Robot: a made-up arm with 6 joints. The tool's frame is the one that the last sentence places.
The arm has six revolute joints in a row. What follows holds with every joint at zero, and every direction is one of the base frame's.
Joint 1 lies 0.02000 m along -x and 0.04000 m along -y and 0.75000 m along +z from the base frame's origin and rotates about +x.
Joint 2 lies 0.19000 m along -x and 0.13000 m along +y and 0.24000 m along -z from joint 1 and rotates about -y.
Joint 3 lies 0.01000 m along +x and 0.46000 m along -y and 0.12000 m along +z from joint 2 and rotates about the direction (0.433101, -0.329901, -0.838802).
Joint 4 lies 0.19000 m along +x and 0.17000 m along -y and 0.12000 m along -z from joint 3 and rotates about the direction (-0.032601, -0.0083, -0.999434).
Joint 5 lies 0.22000 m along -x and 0.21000 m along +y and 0.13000 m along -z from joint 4 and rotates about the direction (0.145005, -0.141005, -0.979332).
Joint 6 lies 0.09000 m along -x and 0.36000 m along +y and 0.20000 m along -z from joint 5 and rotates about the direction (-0.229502, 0.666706, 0.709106).
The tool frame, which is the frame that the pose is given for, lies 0.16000 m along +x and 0.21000 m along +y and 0.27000 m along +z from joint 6; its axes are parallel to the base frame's.
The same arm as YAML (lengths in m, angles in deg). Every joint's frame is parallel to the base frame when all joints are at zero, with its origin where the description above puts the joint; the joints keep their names.
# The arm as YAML. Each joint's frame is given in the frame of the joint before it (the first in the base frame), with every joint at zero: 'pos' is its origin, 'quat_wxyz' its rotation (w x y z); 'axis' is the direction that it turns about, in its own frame. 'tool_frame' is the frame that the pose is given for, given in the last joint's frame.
length_unit: m
angle_unit: deg
joints:
  - joint: joint 1
    pos: [-0.02, -0.04, 0.75]
    quat_wxyz: [1.0, 0.0, 0.0, 0.0]
    axis: "+x"
  - joint: joint 2
    pos: [-0.19, 0.13, -0.24]
    quat_wxyz: [1.0, 0.0, 0.0, 0.0]
    axis: "-y"
  - joint: joint 3
    pos: [0.01, -0.46, 0.12]
    quat_wxyz: [1.0, 0.0, 0.0, 0.0]
    axis: [0.433101, -0.329901, -0.838802]
  - joint: joint 4
    pos: [0.19, -0.17, -0.12]
    quat_wxyz: [1.0, 0.0, 0.0, 0.0]
    axis: [-0.032601, -0.0083, -0.999434]
  - joint: joint 5
    pos: [-0.22, 0.21, -0.13]
    quat_wxyz: [1.0, 0.0, 0.0, 0.0]
    axis: [0.145005, -0.141005, -0.979332]
  - joint: joint 6
    pos: [-0.09, 0.36, -0.2]
    quat_wxyz: [1.0, 0.0, 0.0, 0.0]
    axis: [-0.229502, 0.666706, 0.709106]
tool_frame:
  pos: [0.16, 0.21, 0.27]
  quat_wxyz: [1.0, 0.0, 0.0, 0.0]

